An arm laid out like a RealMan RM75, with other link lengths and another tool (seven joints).
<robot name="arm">
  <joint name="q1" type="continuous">
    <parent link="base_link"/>
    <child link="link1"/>
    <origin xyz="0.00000 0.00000 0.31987"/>
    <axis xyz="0 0 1"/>
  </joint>
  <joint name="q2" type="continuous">
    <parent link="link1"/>
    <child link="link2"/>
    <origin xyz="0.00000 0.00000 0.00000"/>
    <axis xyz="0 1 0"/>
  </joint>
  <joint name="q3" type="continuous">
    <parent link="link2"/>
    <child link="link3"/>
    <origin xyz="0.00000 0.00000 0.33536"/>
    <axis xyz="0 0 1"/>
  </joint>
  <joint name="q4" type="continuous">
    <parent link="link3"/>
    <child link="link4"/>
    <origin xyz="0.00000 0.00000 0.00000"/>
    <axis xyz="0 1 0"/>
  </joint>
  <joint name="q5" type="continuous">
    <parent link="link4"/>
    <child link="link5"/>
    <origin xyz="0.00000 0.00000 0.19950"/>
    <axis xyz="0 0 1"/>
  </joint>
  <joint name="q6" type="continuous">
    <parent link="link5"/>
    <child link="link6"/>
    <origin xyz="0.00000 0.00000 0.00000"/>
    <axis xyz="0 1 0"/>
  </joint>
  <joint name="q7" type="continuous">
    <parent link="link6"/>
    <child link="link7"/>
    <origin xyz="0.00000 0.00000 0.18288"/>
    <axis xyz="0 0 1"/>
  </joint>
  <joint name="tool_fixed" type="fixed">
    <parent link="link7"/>
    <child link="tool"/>
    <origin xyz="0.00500 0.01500 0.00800" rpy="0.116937 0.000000 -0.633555"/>
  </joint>
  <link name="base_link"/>
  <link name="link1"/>
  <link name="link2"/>
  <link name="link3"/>
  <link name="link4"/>
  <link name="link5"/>
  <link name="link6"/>
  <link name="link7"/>
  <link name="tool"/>
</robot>
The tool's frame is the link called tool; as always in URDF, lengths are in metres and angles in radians. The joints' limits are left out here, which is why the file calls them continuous.
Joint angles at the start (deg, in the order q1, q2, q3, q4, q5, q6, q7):
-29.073 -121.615 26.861 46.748 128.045 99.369 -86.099
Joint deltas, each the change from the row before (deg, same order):
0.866 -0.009 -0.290 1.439 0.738 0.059 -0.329
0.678 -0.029 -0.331 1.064 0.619 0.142 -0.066
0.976 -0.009 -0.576 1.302 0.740 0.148 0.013
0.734 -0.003 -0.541 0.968 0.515 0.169 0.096
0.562 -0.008 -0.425 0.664 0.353 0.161 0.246
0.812 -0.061 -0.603 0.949 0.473 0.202 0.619
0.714 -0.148 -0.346 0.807 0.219 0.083 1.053
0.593 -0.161 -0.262 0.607 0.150 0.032 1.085
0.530 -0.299 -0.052 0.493 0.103 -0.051 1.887
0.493 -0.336 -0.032 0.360 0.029 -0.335 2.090
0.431 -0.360 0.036 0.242 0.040 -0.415 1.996
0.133 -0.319 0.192 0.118 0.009 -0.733 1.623
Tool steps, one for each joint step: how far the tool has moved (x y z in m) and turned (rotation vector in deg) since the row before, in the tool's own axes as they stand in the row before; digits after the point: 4 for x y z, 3 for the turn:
-0.0031 -0.0051 -0.0060 1.583 0.099 -0.217
-0.0029 -0.0038 -0.0046 1.146 0.074 -0.095
-0.0042 -0.0056 -0.0066 1.536 0.275 -0.244
-0.0031 -0.0042 -0.0052 1.108 0.295 -0.165
-0.0026 -0.0031 -0.0039 0.758 0.236 -0.021
-0.0040 -0.0042 -0.0052 1.065 0.380 0.199
-0.0037 -0.0030 -0.0036 0.801 0.413 0.718
-0.0034 -0.0022 -0.0026 0.613 0.351 0.756
-0.0040 -0.0011 -0.0008 0.404 0.294 1.576
-0.0037 -0.0012 0.0000 0.488 0.445 1.702
-0.0036 -0.0008 0.0007 0.428 0.361 1.602
-0.0013 -0.0007 0.0021 0.479 0.335 1.499

